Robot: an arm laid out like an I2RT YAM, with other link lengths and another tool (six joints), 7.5 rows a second.
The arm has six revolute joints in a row. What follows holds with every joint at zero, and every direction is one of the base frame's.
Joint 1 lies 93.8 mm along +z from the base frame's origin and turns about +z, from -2.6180 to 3.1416 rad.
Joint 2 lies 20.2 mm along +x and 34.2 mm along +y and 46.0 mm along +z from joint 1 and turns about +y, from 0.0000 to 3.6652 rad.
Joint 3 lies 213.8 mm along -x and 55.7 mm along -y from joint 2 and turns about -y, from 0.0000 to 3.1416 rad.
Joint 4 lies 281.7 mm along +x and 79.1 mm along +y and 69.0 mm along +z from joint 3 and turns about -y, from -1.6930 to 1.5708 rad.
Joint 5 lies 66.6 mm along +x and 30.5 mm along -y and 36.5 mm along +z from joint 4 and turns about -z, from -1.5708 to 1.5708 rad.
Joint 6 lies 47.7 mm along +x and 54.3 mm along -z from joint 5 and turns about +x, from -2.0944 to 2.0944 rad.
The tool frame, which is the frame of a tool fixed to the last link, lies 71.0 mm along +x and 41.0 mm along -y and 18.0 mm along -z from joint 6; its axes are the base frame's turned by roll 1.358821, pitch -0.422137 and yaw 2.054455 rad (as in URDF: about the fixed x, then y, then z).
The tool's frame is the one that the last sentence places.
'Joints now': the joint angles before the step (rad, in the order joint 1, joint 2, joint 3, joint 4, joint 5, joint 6). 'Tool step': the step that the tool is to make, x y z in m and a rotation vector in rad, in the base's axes. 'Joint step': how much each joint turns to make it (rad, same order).
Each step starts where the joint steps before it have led.
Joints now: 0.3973 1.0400 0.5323 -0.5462 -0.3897 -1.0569
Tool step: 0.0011 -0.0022 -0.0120 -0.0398 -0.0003 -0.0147
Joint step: 0.0108 0.0370 -0.0135 0.0369 0.0445 0.0046
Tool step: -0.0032 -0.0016 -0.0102 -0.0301 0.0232 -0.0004
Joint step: 0.0077 0.0292 -0.0064 0.0018 0.0200 -0.0015
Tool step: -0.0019 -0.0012 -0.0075 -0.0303 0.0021 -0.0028
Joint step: 0.0122 0.0181 -0.0108 0.0150 0.0306 0.0015
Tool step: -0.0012 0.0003 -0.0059 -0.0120 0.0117 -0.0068
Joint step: 0.0090 0.0228 -0.0018 0.0124 0.0123 0.0122
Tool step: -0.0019 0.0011 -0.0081 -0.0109 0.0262 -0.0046
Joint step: 0.0095 0.0387 0.0049 0.0093 0.0047 0.0139
